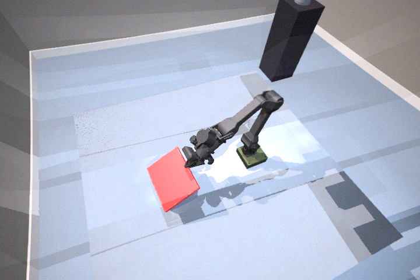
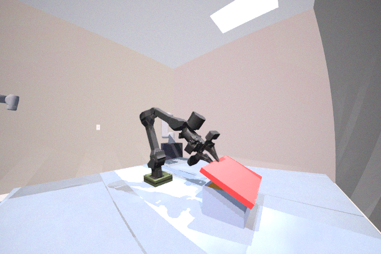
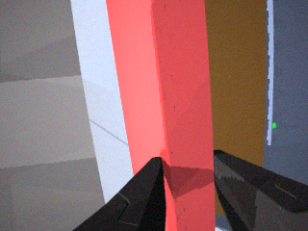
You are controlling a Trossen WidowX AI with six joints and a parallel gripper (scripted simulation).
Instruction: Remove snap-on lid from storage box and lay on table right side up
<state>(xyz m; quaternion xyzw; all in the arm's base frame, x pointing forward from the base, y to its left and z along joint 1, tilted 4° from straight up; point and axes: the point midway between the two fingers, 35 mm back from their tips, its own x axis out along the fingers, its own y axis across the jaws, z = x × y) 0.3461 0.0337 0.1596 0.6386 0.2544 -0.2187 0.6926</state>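
Right now my gripper tip is 70 mm short of the red lid, 30 mm above it and 10 mm to the right of it. From my gripper tip the other things lie so: box 110 mm below, 60 mm ahead.
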